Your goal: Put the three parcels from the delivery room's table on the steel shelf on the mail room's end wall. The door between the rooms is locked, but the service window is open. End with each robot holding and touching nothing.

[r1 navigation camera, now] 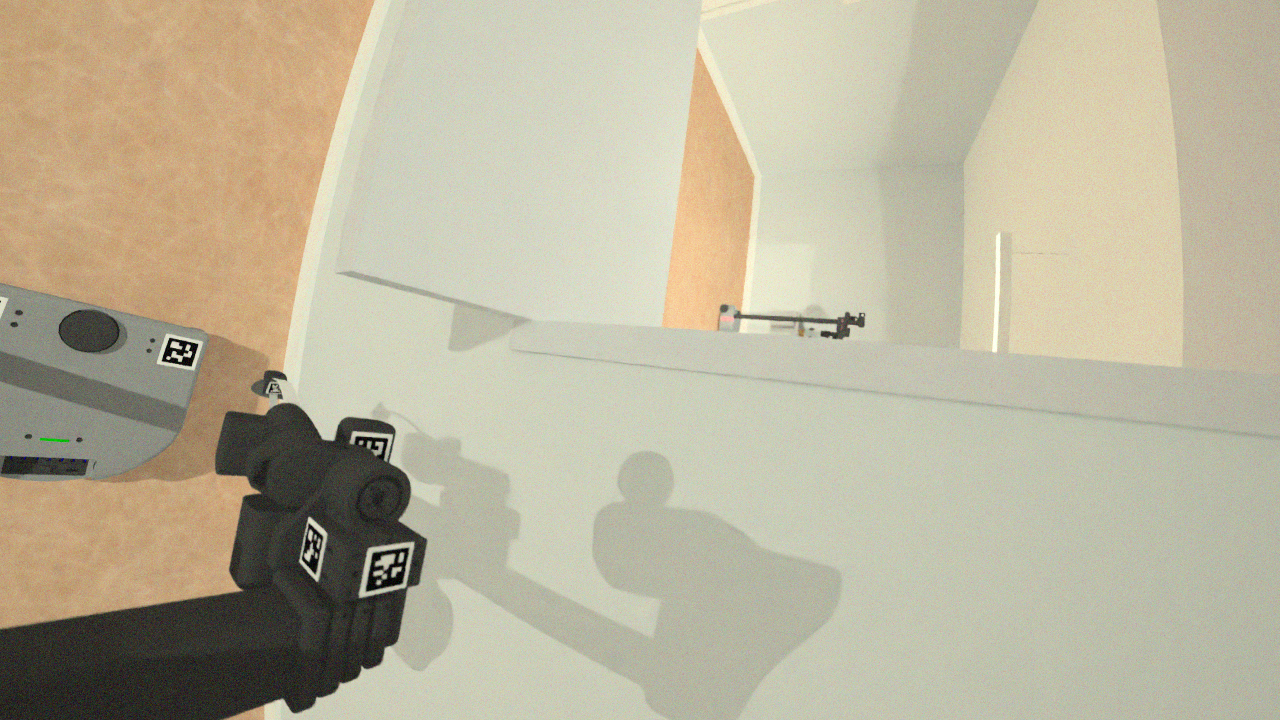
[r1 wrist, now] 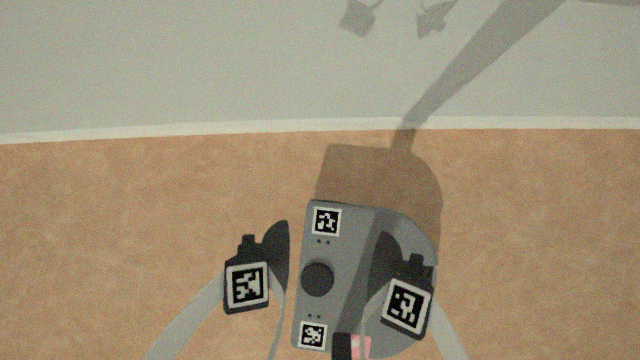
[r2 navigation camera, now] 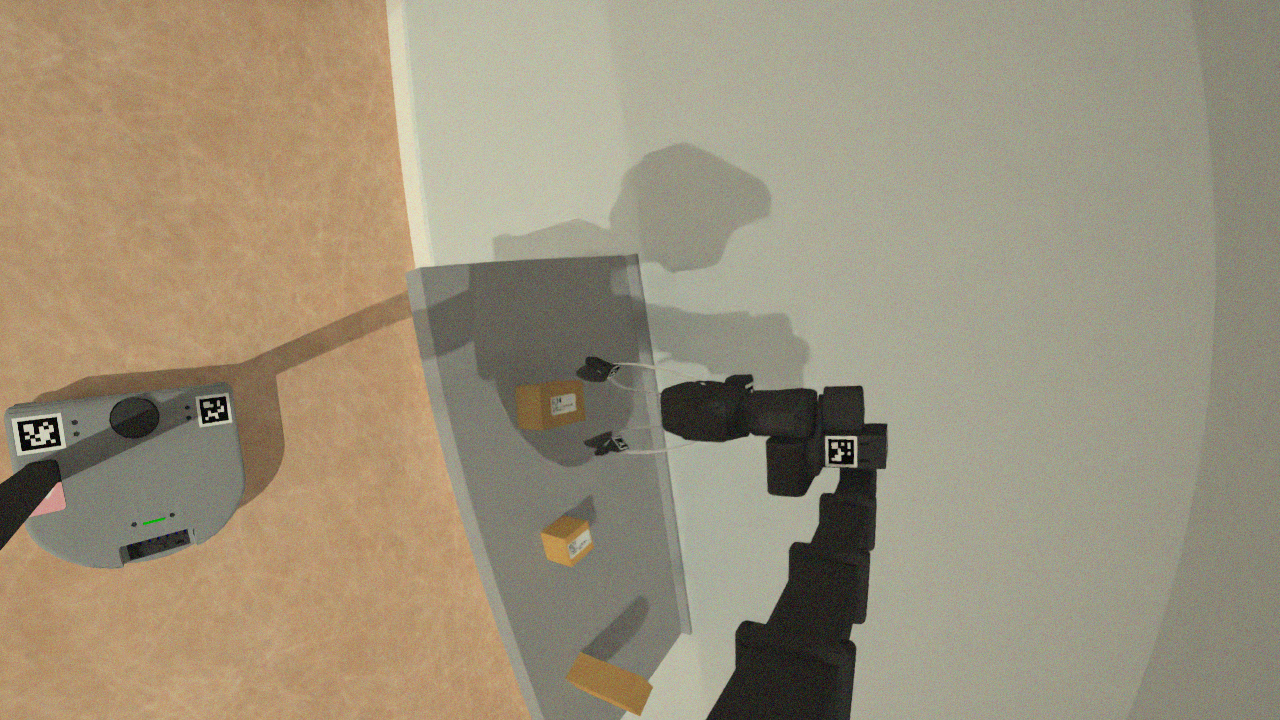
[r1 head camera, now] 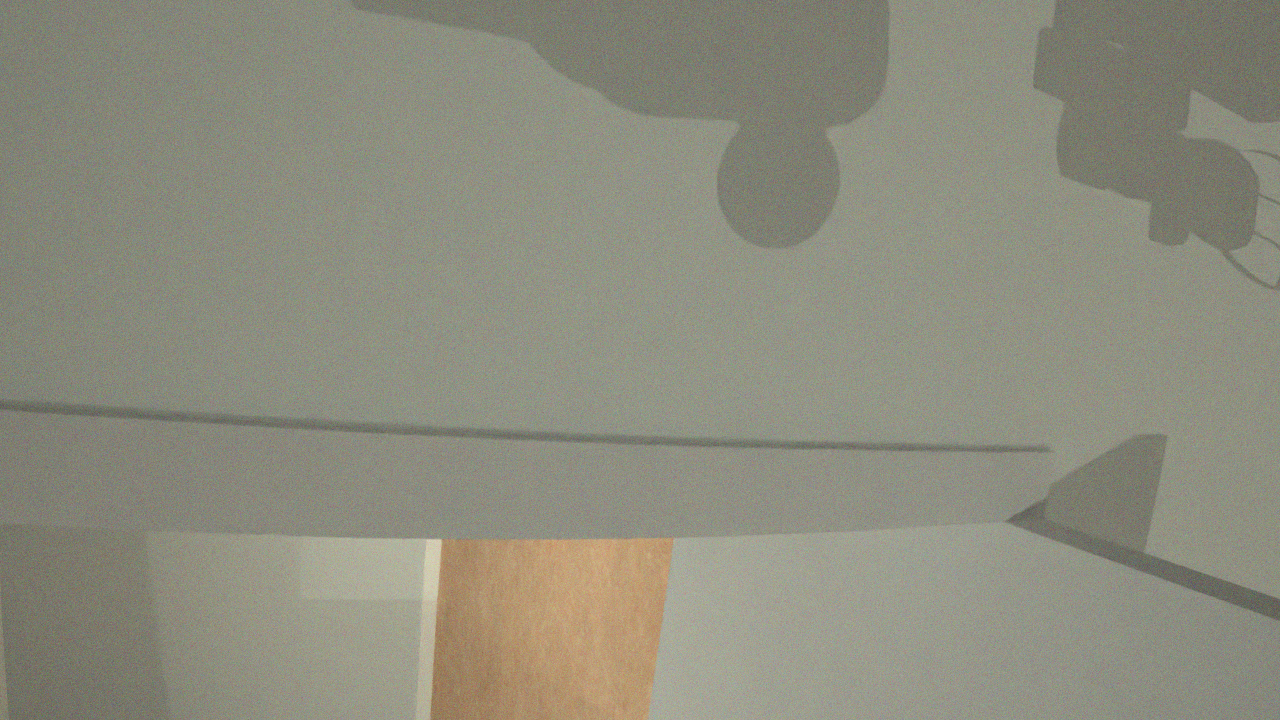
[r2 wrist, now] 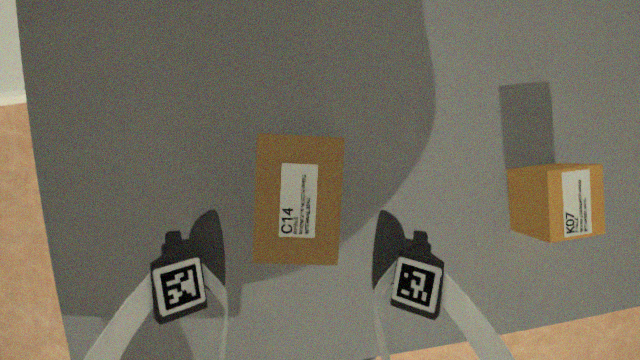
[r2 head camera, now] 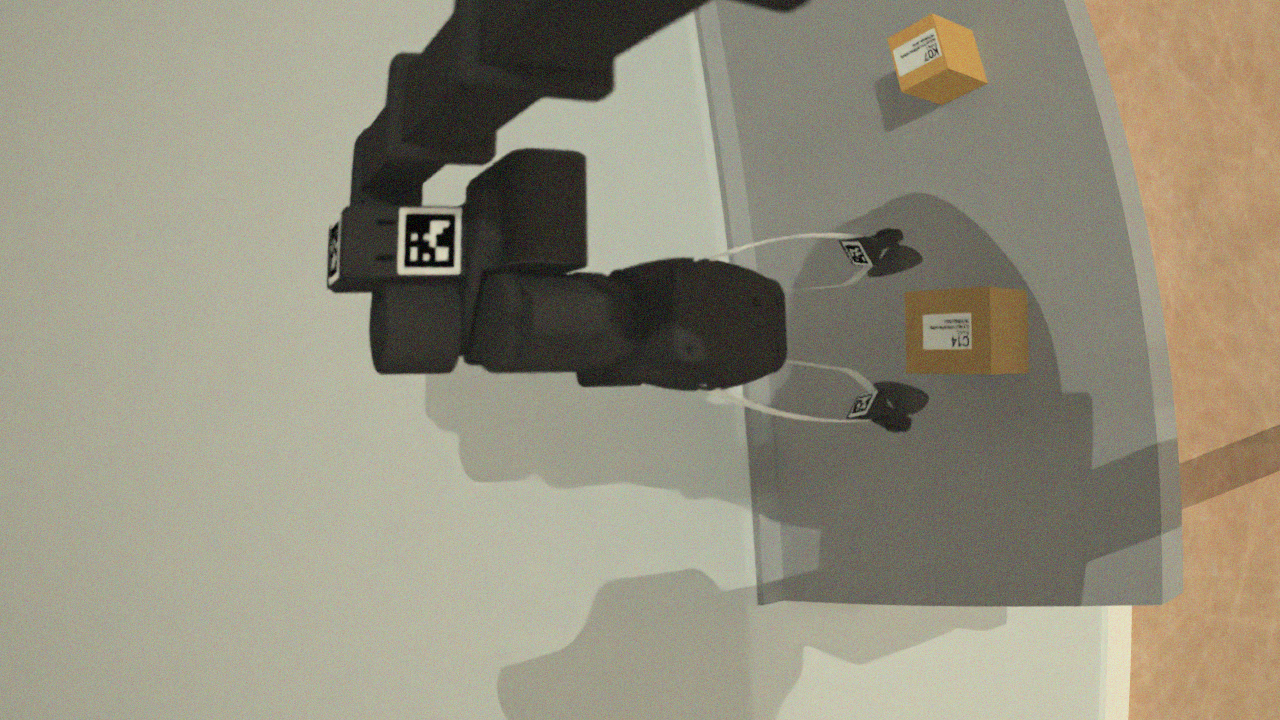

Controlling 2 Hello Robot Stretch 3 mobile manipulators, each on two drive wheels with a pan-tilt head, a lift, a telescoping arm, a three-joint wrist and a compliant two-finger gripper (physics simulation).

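Parcel C14 (r2 head camera: 1006, 331) (r2 navigation camera: 537, 407) (r2 wrist: 300, 200) stands on the grey steel shelf (r2 head camera: 832, 152) (r2 navigation camera: 501, 573) (r2 wrist: 475, 50) by the wall. Parcel K07 (r2 head camera: 939, 58) (r2 navigation camera: 566, 540) (r2 wrist: 556, 200) stands on it beside C14. A third, flatter brown parcel (r2 navigation camera: 608, 683) is farther along the shelf in r2's navigation view; its label is hidden. r2's gripper (r2 head camera: 897, 330) (r2 navigation camera: 598, 405) (r2 wrist: 299, 245) is open and empty, above and back from C14, its fingers apart from the parcel. r1's gripper (r1 wrist: 331, 257) is open and empty above its own base, beside a wall.
The service window's sill (r1 head camera: 537, 479) (r1 navigation camera: 805, 358) is beside r1, with the other room beyond. r2 (r1 navigation camera: 787, 318) shows far off through the window. r1's base (r1 navigation camera: 98, 385) (r1 wrist: 345, 225) stands near the wall. r2's base (r2 navigation camera: 179, 465) stands on the floor off the shelf's front edge.
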